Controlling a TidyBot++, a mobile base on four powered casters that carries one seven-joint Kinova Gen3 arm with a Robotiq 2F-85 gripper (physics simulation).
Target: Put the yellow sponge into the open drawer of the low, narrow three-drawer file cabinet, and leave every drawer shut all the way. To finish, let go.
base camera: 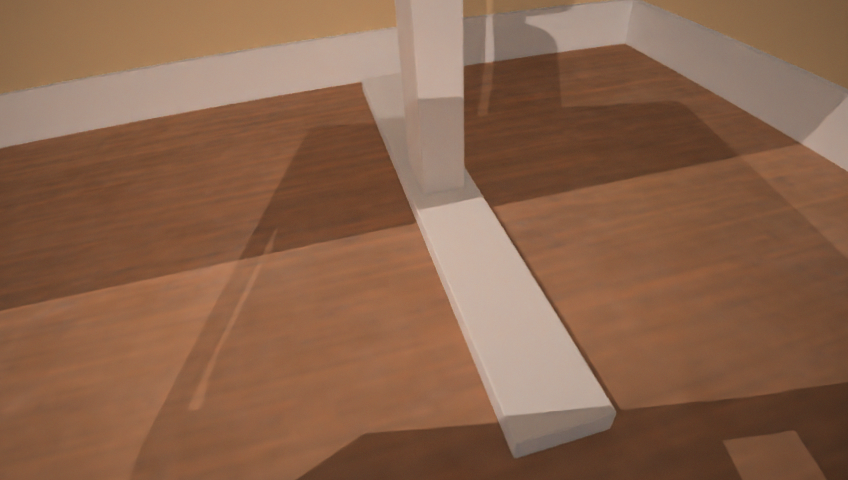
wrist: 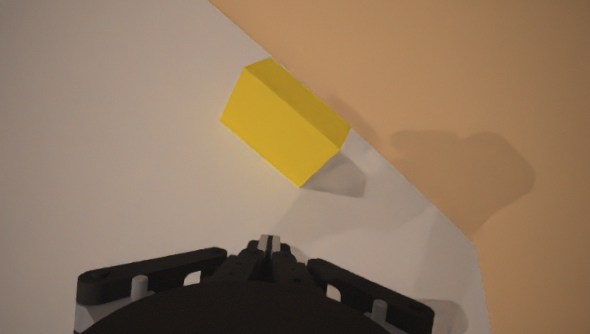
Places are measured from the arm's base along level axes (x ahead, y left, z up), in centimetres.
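Pixels of known places: gripper, between the fingertips: [wrist: 268, 248].
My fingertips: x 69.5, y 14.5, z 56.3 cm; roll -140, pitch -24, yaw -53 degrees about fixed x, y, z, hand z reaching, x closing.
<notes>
Behind a point stands the place of what it marks.
The yellow sponge [wrist: 282, 125] @(y 21.4, x 75.7, z 59.7 cm) lies on a white table top [wrist: 125, 125] @(y 28.2, x 66.9, z 55.4 cm) in the wrist view, above the middle, with its far long side along the table's edge by the tan wall. My gripper [wrist: 268, 248] @(y 14.5, x 69.5, z 56.3 cm) is shut and empty, its fingertips together below the sponge in that view and apart from it. The file cabinet and its drawers do not show in the wrist view or the base camera view.
In the base camera view a white post [base camera: 440, 142] @(y -3.5, x 56.2, z -30.5 cm) rises from a long white foot bar [base camera: 505, 309] on the wooden floor [base camera: 333, 333] @(y 8.4, x 38.4, z -39.6 cm). White baseboards [base camera: 208, 77] @(y 34.7, x 93.2, z -34.1 cm) [base camera: 731, 77] @(y -53.2, x 80.9, z -35.9 cm) meet in a corner behind it. A tan wall [wrist: 500, 75] @(y 11.0, x 99.3, z 72.9 cm) stands beyond the table's edge.
</notes>
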